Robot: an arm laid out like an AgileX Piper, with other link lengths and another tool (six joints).
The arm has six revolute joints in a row. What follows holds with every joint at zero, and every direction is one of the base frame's. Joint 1 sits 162.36 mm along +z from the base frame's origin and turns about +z. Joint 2 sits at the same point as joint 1 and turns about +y. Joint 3 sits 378.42 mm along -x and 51.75 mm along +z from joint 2 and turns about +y. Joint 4 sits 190.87 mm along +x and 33.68 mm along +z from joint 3 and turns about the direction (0.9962, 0, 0.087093). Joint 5 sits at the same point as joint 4 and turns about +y. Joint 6 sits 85.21 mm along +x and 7.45 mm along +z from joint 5 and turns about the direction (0.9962, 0, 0.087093). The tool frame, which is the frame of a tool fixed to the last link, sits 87.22 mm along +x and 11 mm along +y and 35.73 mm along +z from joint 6; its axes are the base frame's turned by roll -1.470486, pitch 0.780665 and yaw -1.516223 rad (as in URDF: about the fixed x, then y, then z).
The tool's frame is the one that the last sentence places.
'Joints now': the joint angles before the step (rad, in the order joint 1, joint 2, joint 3, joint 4, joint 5, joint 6). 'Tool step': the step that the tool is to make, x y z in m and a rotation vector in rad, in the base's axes. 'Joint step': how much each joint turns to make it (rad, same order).
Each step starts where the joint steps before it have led.
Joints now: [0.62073, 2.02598, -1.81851, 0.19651, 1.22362, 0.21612]
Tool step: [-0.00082, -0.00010, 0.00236, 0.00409, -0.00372, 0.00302]
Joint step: [0.00000, -0.00477, -0.00006, 0.00195, 0.00004, -0.00339]
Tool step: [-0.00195, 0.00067, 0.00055, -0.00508, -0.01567, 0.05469]
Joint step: [0.00000, -0.00245, 0.00333, 0.00001, -0.00005, -0.05728]
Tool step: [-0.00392, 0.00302, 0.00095, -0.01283, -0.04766, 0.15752]
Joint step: [0.00000, -0.00072, -0.00005, -0.00001, 0.00004, -0.16493]
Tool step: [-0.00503, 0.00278, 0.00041, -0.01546, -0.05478, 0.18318]
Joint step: [0.00000, -0.00002, 0.00003, 0.00000, -0.00002, -0.19183]
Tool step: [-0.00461, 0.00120, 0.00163, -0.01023, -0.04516, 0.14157]
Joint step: [-0.00001, -0.00329, 0.00000, 0.00001, 0.00000, -0.14831]
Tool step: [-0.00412, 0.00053, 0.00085, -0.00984, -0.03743, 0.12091]
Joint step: [0.00000, -0.00214, 0.00003, 0.00000, 0.00087, -0.12655]
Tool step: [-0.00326, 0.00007, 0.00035, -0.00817, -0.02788, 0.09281]
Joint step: [0.00000, -0.00129, 0.00001, 0.00000, 0.00138, -0.09701]
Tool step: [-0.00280, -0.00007, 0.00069, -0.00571, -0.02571, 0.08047]
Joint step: [0.00001, -0.00187, -0.00008, 0.00039, 0.00004, -0.08441]
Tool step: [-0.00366, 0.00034, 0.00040, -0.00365, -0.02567, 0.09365]
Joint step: [0.00000, -0.00099, 0.00003, 0.00560, 0.00083, -0.09874]
